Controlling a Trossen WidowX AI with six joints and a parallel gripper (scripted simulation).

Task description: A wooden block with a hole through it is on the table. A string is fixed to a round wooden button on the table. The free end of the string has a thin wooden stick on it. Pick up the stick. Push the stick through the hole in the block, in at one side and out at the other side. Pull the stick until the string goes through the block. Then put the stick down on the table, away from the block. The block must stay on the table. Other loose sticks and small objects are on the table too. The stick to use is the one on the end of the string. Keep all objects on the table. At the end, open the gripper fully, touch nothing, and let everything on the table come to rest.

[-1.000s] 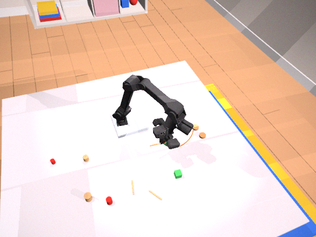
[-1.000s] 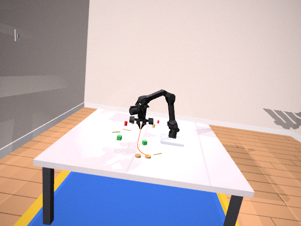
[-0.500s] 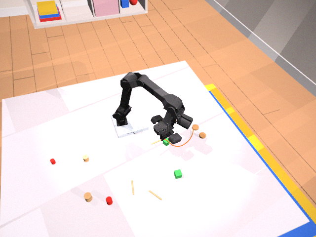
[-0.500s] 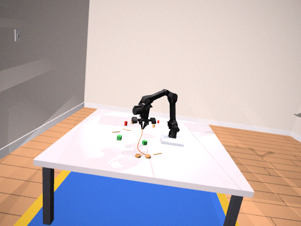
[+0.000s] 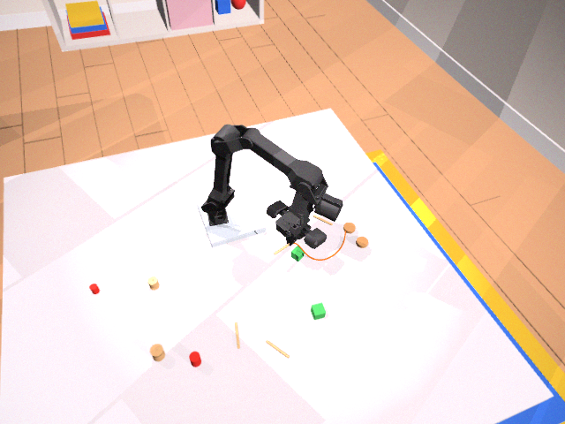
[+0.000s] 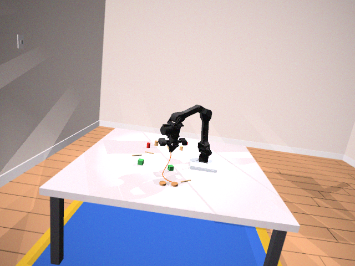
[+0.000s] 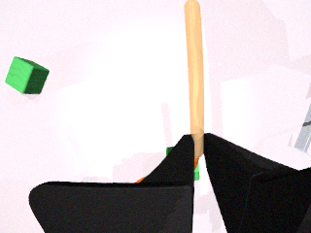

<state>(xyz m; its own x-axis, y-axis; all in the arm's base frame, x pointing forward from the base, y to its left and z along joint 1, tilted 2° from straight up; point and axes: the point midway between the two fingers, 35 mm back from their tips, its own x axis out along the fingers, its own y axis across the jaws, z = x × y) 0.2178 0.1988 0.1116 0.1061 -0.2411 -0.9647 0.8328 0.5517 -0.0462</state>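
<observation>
The green block lies 9 cm below my gripper tip, 4 cm to the left of it and 2 cm behind it.
</observation>
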